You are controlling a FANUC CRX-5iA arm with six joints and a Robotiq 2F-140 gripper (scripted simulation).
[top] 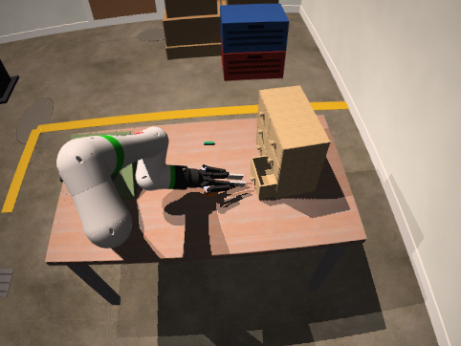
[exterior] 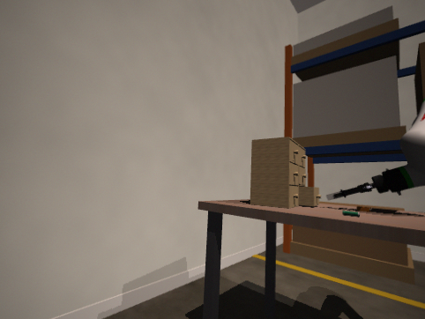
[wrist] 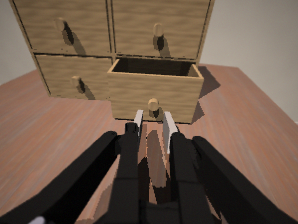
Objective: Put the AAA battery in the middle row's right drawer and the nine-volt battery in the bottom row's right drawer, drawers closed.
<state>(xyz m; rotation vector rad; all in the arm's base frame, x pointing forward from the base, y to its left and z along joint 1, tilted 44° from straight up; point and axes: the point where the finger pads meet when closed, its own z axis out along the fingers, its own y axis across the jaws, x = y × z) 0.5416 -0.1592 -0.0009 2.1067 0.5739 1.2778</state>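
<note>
The orange nine-volt battery is 12 cm behind my hand, 1 cm to the right of it and 5 cm below it. Round my hand: green AAA battery 9 cm behind, 27 cm to the left, 5 cm below; then dark item 21 cm ahead, 4 cm to the left, 6 cm above.
</note>
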